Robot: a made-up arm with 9 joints. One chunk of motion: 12 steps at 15 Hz.
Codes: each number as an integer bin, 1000 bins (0 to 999) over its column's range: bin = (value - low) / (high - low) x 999, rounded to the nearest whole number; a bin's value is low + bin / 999 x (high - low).
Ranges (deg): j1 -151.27..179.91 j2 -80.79..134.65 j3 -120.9..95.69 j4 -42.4..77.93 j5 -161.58..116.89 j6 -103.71..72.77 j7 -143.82..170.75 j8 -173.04..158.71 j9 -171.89..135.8
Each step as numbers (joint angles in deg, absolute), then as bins.
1 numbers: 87.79 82.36 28.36 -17.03 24.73 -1.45 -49.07 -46.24 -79.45
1 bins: 721 757 688 211 668 579 301 382 300
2 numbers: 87.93 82.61 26.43 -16.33 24.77 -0.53 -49.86 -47.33 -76.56
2 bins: 722 758 680 216 669 584 298 379 310
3 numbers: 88.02 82.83 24.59 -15.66 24.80 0.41 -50.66 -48.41 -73.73
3 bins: 722 759 671 222 669 589 296 375 319
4 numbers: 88.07 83.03 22.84 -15.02 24.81 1.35 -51.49 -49.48 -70.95
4 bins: 722 760 663 227 669 595 293 372 328
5 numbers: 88.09 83.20 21.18 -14.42 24.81 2.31 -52.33 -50.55 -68.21
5 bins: 722 760 655 232 669 600 291 369 337
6 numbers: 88.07 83.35 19.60 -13.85 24.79 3.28 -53.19 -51.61 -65.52
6 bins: 722 761 648 237 669 606 288 366 345
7 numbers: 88.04 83.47 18.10 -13.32 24.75 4.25 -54.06 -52.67 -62.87
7 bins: 722 762 641 241 668 611 285 362 354
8 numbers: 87.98 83.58 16.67 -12.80 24.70 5.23 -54.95 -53.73 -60.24
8 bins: 722 762 635 246 668 617 282 359 363
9 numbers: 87.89 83.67 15.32 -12.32 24.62 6.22 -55.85 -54.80 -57.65
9 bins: 721 763 628 250 668 622 279 356 371
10 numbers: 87.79 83.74 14.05 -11.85 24.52 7.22 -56.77 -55.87 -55.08
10 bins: 721 763 622 254 668 628 276 353 379
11 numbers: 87.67 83.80 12.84 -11.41 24.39 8.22 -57.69 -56.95 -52.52
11 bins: 721 763 617 257 667 634 274 350 388
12 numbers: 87.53 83.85 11.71 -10.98 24.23 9.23 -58.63 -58.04 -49.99
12 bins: 720 763 612 261 667 639 271 346 396
